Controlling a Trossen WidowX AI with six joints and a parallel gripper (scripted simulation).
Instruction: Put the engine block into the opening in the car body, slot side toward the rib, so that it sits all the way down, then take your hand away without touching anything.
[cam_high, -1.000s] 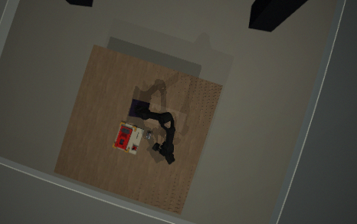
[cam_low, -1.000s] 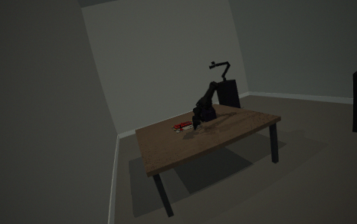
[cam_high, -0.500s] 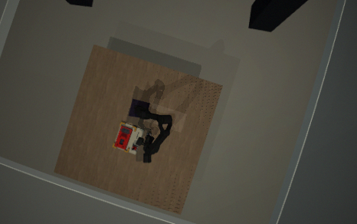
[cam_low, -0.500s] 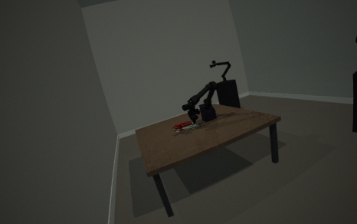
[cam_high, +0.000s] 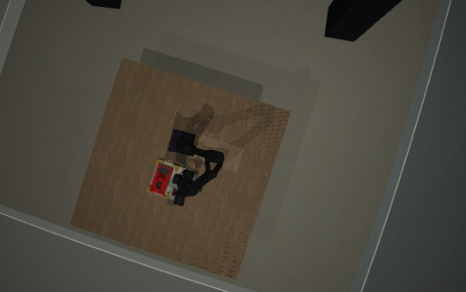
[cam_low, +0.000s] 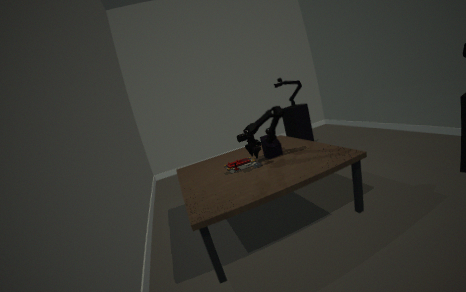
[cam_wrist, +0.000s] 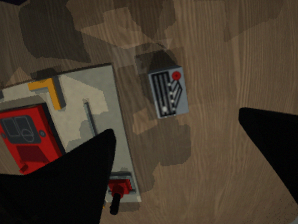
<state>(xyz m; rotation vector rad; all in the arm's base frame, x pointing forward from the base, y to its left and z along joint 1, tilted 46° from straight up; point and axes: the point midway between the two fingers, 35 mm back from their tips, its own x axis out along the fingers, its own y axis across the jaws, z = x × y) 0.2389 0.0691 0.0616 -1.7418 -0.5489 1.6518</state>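
The engine block is 70 mm below my gripper tip and 10 mm behind it. From my gripper tip the other things lie so: grey bracket: 130 mm ahead, 120 mm to the right, 50 mm below.
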